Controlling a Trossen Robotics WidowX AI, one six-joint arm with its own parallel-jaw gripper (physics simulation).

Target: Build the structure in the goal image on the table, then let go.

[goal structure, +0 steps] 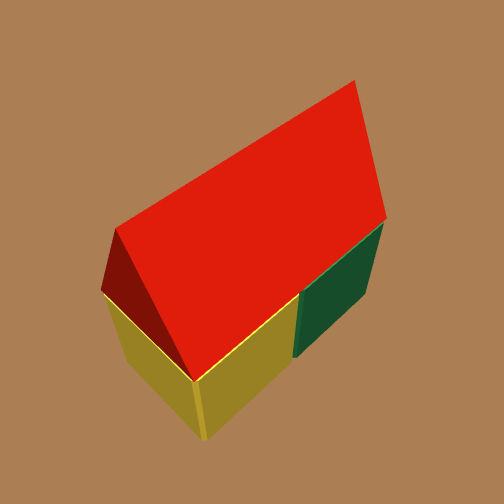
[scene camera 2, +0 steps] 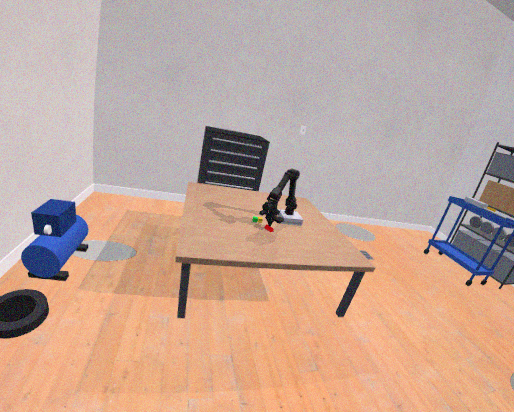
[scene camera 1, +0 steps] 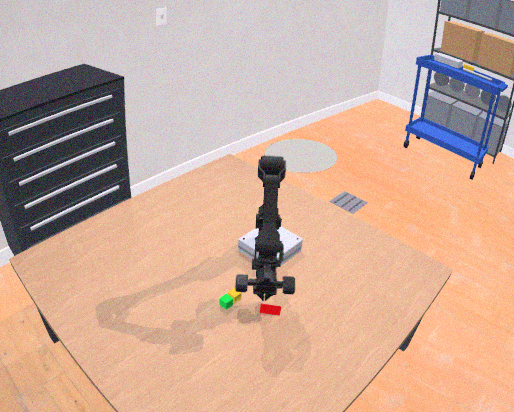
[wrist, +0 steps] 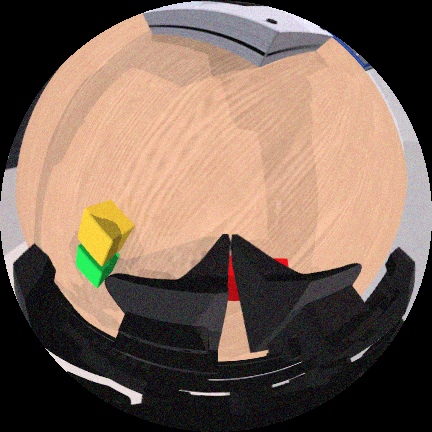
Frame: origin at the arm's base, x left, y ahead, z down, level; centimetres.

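Seen in the pictures: gripper, between the fingertips: (scene camera 2: 269,226) (scene camera 1: 264,300) (wrist: 228,239); arm's base, origin of its link: (scene camera 2: 289,213).
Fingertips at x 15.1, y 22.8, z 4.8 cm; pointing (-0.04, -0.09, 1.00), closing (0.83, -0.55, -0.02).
Note:
Pixels of each thing's top centre, then the offset from my fingertips to it. Level surfaces: height alone.
- red block, centre of its top: (wrist: 259,293) (scene camera 1: 271,303) (scene camera 2: 270,225) dx +3.8, dy +1.6, dz -2.2 cm
- table, height of its surface: dz +0.8 cm
- green cube, centre of its top: (wrist: 86,268) (scene camera 1: 226,298) (scene camera 2: 255,217) dx -8.7, dy +9.1, dz -2.5 cm
- yellow block, centre of its top: (wrist: 91,239) (scene camera 1: 234,292) (scene camera 2: 260,217) dx -8.4, dy +5.0, dz -2.5 cm
A red block (scene camera 1: 270,309) (scene camera 2: 269,228) (wrist: 233,287) lies on the table (scene camera 1: 165,215) (scene camera 2: 215,247) (wrist: 190,165); in the wrist view my fingers hide much of it. A green cube (scene camera 1: 226,301) (scene camera 2: 255,219) (wrist: 95,267) and a yellow block (scene camera 1: 234,295) (scene camera 2: 260,220) (wrist: 102,232) sit close together, left of the red block in scene camera 1; whether they touch is hard to tell. My gripper (scene camera 1: 264,298) (wrist: 228,239) is shut with nothing between its fingertips. It is close to the red block, on the arm-base side of it in scene camera 1.
The arm's pale base plate (scene camera 1: 291,243) (scene camera 2: 296,219) (wrist: 215,32) is on the table behind the blocks. A black drawer cabinet (scene camera 1: 65,150) (scene camera 2: 234,159) stands beyond the table, and a blue cart (scene camera 1: 447,138) (scene camera 2: 460,257) stands on the floor to the right.

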